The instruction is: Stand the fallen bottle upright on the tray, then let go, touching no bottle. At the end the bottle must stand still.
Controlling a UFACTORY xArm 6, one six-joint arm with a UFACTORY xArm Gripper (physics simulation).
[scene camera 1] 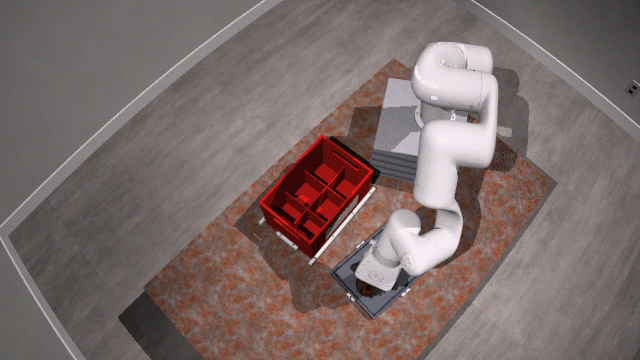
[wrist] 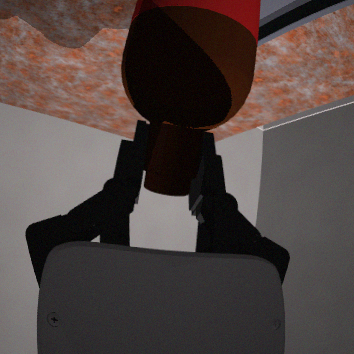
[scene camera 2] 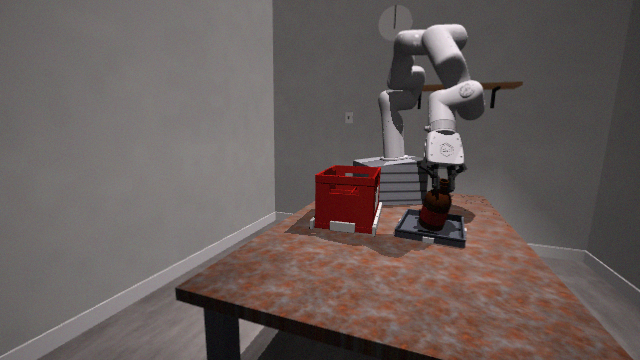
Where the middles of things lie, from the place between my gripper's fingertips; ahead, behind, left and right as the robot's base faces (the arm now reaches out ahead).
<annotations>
I see my gripper 5 cm above the brown bottle (scene camera 2: 436, 205), 4 cm past it and 1 cm to the left of it.
</annotations>
